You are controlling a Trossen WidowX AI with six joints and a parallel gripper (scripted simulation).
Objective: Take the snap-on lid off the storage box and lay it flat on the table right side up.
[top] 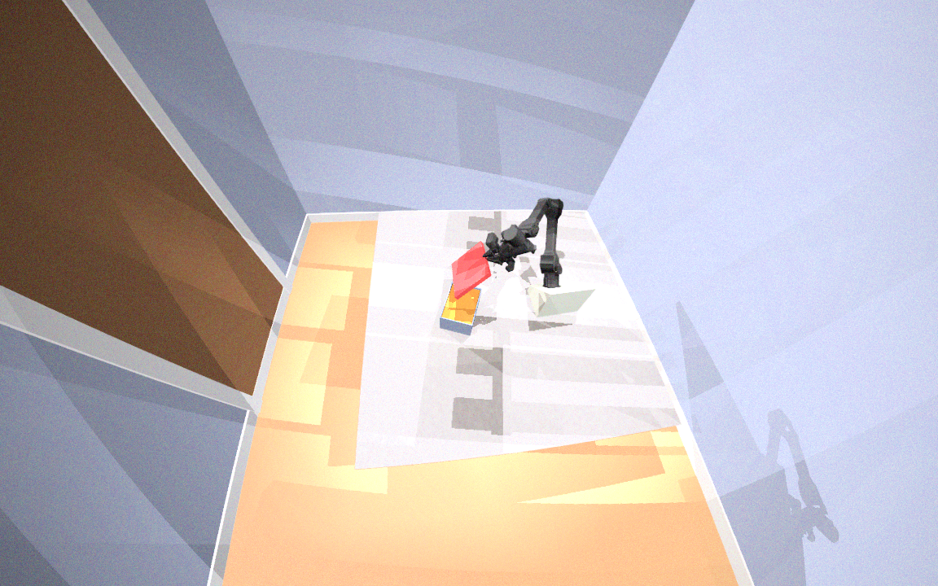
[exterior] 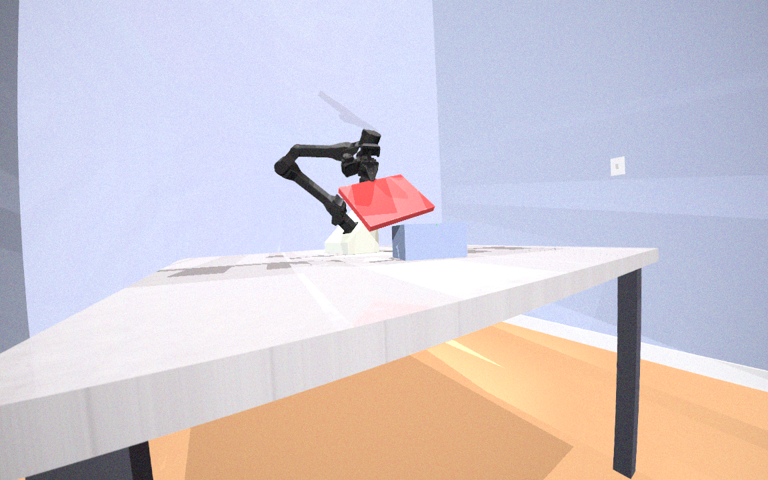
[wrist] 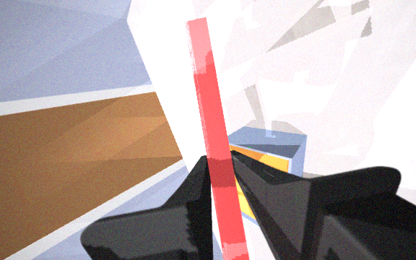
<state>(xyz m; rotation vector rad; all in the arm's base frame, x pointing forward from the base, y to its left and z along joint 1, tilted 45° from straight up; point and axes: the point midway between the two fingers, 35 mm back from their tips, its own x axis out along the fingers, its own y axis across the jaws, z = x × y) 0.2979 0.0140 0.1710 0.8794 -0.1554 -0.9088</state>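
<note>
Now: the red lid 6 cm ahead of my gripper tip, 5 cm below it and 1 cm to the left of it. The rest, counted from my gripper tip: blue-grey storage box: 18 cm below, 12 cm to the left, 12 cm ahead.
</note>
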